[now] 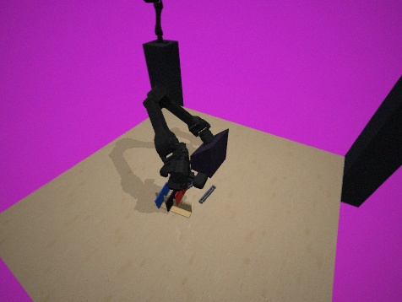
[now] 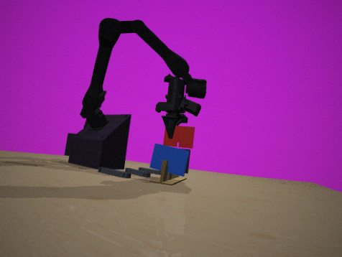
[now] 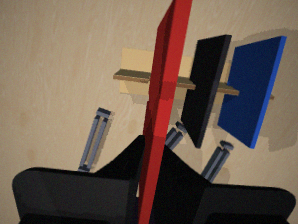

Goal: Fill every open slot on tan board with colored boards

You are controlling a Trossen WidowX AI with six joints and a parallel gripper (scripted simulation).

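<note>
Right now my gripper tip is 30 mm short of the black board, 50 mm to the left of it and 80 mm above it. From my gripper tip the other things lie so: blue board 40 mm ahead, 100 mm to the right, 80 mm below; red board 30 mm ahead; tan board 30 mm ahead, 50 mm to the right, 100 mm below.
</note>
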